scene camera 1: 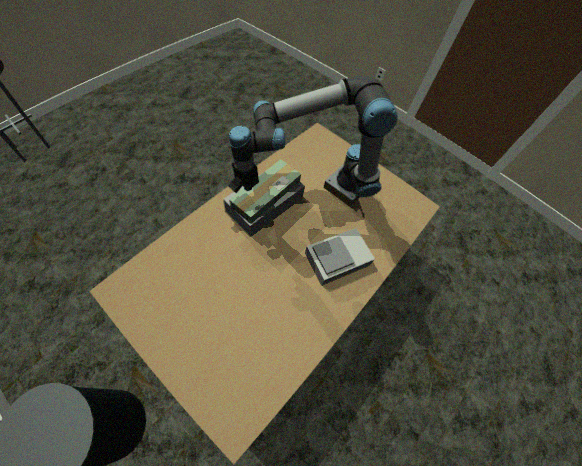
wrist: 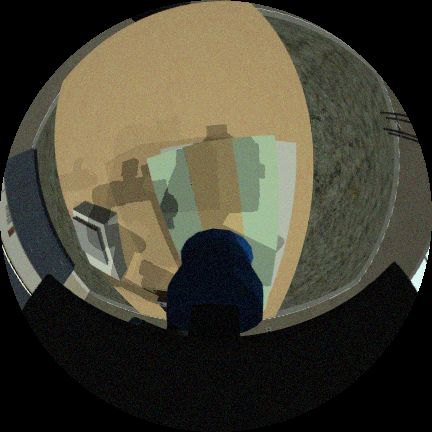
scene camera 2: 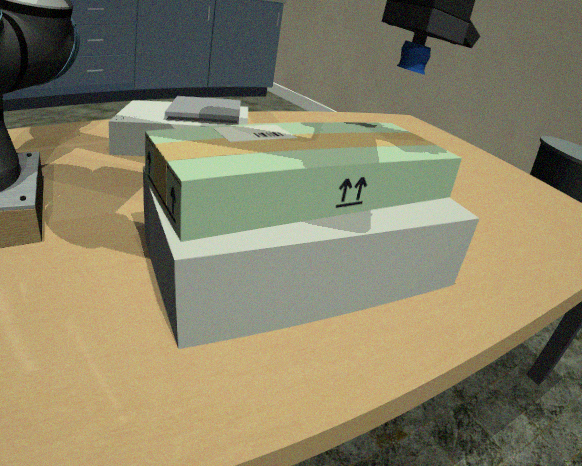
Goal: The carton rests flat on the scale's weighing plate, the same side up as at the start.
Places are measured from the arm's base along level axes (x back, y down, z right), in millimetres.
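Pixels of known places: hand, tool point: [wrist: 216, 260] [scene camera 2: 410, 69]; arm's base, link origin: [scene camera 1: 350, 179].
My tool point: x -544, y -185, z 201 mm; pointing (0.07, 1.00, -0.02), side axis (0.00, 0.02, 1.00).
Observation:
For each thing: its top centre in the pictures, then the offset to it from my tool point. Level surfaces: height alone.
- carton, top centre: [scene camera 2: 319, 140] [wrist: 229, 270] [scene camera 1: 266, 186] dx +117, dy +92, dz +7 mm
- light grey block, top centre: [scene camera 2: 315, 189] [wrist: 233, 247] [scene camera 1: 265, 192] dx +117, dy +148, dz +16 mm
- scale, top centre: [scene camera 2: 183, 103] [wrist: 91, 251] [scene camera 1: 342, 250] dx +166, dy +163, dz -450 mm
- wooden table, surface height: dy +250 mm
The carton [scene camera 1: 270, 194] [scene camera 2: 250, 200] [wrist: 269, 175] is pale green with a tan tape strip, a barcode label and up arrows on its side. It lies flat on a light grey block [scene camera 2: 325, 280] [wrist: 286, 185], turned slightly relative to it, arrows pointing up. The scale [scene camera 1: 362, 247] [scene camera 2: 129, 137] is a low white box with a grey weighing plate [scene camera 1: 334, 259] [scene camera 2: 205, 107] [wrist: 92, 241], which bears no carton. My blue suction cup [scene camera 2: 414, 70] [wrist: 216, 237] is open and holds nothing. It hangs above the carton, apart from its top. The cup is hidden in scene camera 1.
The arm's base stands on the wooden table [scene camera 1: 200, 300] [scene camera 2: 325, 370] [wrist: 175, 65], behind the scale and beside the block. A grey and black round bin [scene camera 1: 55, 425] stands on the floor off the table's corner. Blue cabinets [scene camera 2: 170, 45] stand beyond the table.

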